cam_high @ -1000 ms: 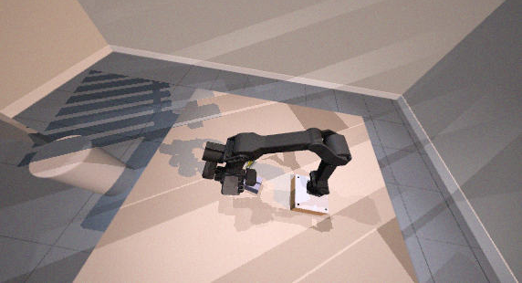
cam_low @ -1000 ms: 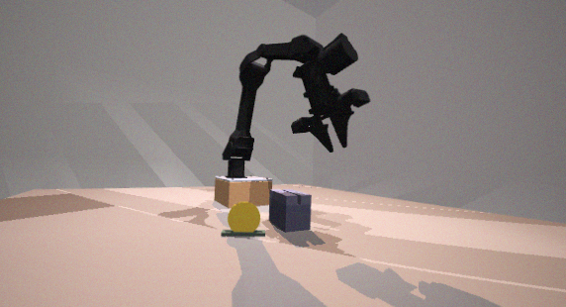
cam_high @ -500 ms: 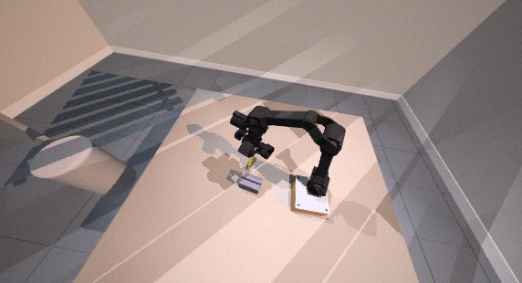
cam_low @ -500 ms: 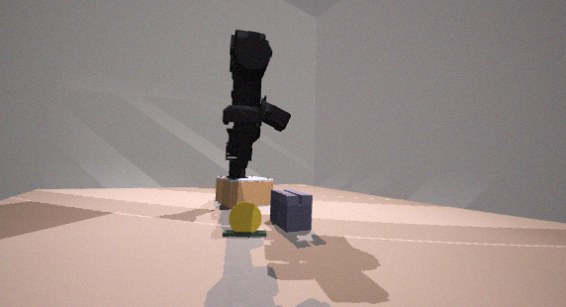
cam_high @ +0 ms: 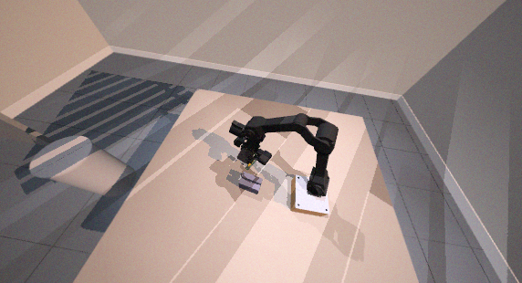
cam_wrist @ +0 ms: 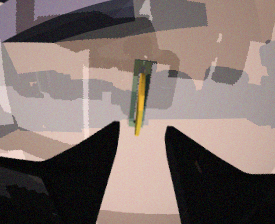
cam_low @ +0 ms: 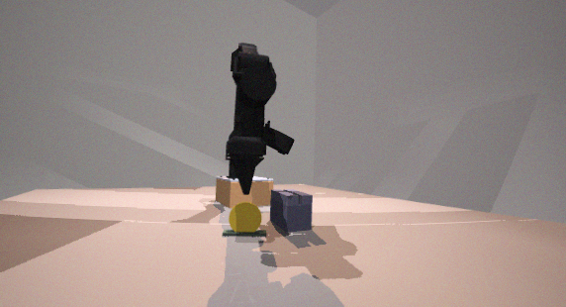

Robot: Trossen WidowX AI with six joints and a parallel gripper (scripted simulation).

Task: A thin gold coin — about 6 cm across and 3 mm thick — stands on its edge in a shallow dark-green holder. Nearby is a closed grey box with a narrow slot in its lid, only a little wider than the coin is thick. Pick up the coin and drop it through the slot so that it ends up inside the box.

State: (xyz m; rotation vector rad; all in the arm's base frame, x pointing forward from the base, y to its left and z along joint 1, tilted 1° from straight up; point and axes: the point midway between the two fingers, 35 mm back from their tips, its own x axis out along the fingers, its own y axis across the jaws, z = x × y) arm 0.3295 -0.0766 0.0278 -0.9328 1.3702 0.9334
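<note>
The gold coin lies 50 mm below my gripper tip.
</note>
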